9 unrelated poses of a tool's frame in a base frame.
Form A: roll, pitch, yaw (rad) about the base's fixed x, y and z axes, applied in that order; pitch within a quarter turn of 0, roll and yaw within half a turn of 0; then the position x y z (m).
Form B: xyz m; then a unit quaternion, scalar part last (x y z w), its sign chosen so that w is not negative. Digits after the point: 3 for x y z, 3 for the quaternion.
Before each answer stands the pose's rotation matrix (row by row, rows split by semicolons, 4 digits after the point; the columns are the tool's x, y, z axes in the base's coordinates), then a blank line. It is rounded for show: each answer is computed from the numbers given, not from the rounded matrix.
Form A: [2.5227 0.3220 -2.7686 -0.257 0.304 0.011]
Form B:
-0.8834 -0.4678 0.0286; -0.3457 0.6916 0.6342; -0.3165 0.5503 -0.7727

[-0.257 0.304 0.011 -0.222 0.915 0.324 0.094]
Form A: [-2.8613 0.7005 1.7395 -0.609 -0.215 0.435]
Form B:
-0.1284 0.9773 -0.1687; 0.7537 -0.0144 -0.6571; -0.6446 -0.2115 -0.7347

[-0.609 -0.215 0.435 0.637 0.680 -0.319 0.175]
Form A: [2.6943 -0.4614 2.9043 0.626 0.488 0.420]
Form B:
-0.8703 0.3991 -0.2885; 0.2105 0.8311 0.5148; 0.4452 0.3873 -0.8073

[0.626 0.488 0.420 -0.163 -0.937 -0.241 0.196]
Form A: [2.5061 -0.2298 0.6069 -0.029 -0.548 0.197]
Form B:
0.7998 0.3479 0.4891; 0.5553 -0.7382 -0.3830; 0.2278 0.5780 -0.7836

[-0.029 -0.548 0.197 0.911 0.248 0.197 0.264]
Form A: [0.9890 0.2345 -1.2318 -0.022 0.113 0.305]
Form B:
0.3234 0.5828 -0.7455; -0.9173 -0.0003 -0.3982; -0.2324 0.8126 0.5345

[-0.022 0.113 0.305 0.444 -0.188 -0.550 0.681]
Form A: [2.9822 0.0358 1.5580 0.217 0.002 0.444]
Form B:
0.0128 0.9873 0.1583; 0.9993 -0.0070 -0.0374; -0.0358 0.1586 -0.9867

[0.217 0.002 0.444 0.708 0.701 0.043 0.069]
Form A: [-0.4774 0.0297 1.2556 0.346 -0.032 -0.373]
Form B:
0.3099 -0.8487 -0.4287; 0.9503 0.2624 0.1675; -0.0297 -0.4593 0.8878

[0.346 -0.032 -0.373 -0.200 -0.127 0.573 0.784]
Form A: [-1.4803 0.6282 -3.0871 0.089 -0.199 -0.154]
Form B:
-0.8079 0.5893 0.0012; -0.0441 -0.0584 -0.9973; -0.5877 -0.8058 0.0731

[0.089 -0.199 -0.154 0.211 0.647 -0.696 0.227]
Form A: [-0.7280 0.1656 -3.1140 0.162 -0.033 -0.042]
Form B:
-0.9859 0.1302 -0.1047; -0.0272 -0.7432 -0.6685; -0.1648 -0.6563 0.7363

[0.162 -0.033 -0.042 0.072 0.356 -0.931 0.042]
